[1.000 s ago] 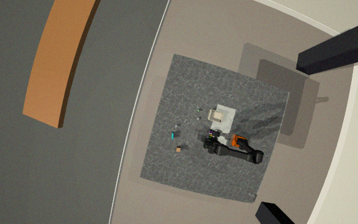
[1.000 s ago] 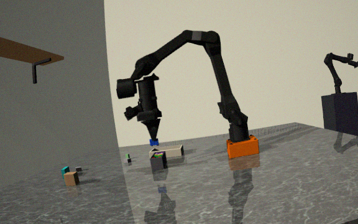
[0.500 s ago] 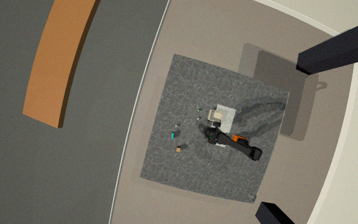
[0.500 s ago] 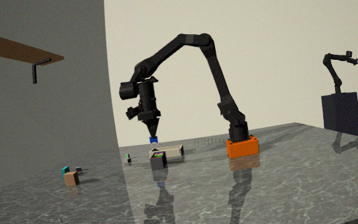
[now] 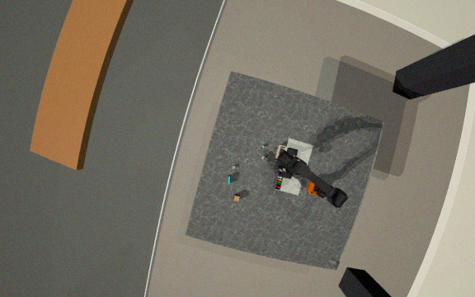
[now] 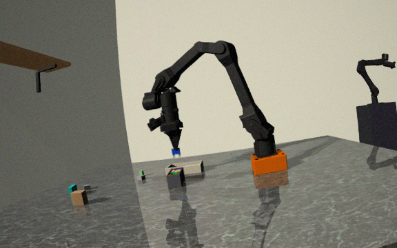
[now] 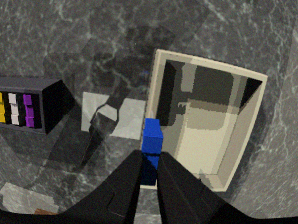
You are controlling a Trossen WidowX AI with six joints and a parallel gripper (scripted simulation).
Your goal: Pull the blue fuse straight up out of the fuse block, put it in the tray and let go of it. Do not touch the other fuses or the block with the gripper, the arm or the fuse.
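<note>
Now: the beige tray 1 cm behind my gripper tip, 5 cm to the right of it and 9 cm below it. From my gripper tip the other things lie so: blue fuse (1 cm below); red fuse (2 cm behind, 19 cm to the left, 7 cm below); green fuse (2 cm behind, 15 cm to the left, 7 cm below).
</note>
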